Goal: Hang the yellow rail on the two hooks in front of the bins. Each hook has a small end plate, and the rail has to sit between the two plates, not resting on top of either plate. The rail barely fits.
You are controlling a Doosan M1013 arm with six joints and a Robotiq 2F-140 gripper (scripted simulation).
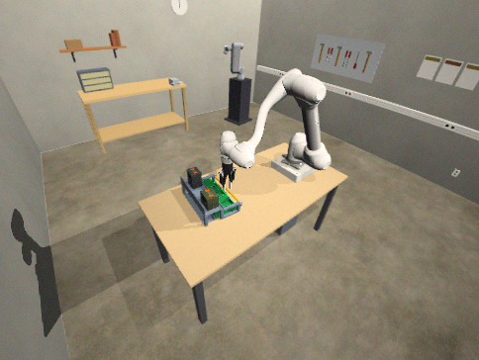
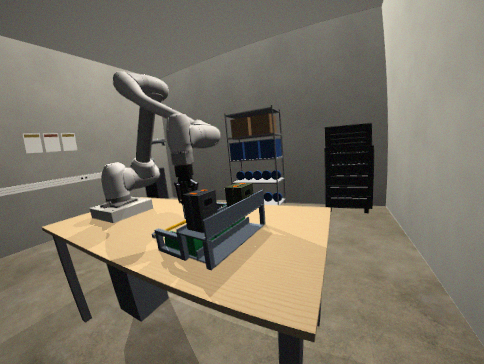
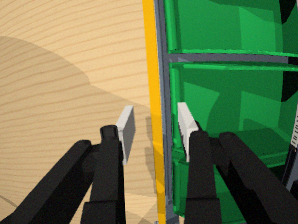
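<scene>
Now: the yellow rail 30 mm below my hand. The rest, counted from my hand: grey rack front bar (10 mm ahead, 80 mm below); then rack back panel (260 mm ahead, 70 mm to the right, 40 mm above).
</scene>
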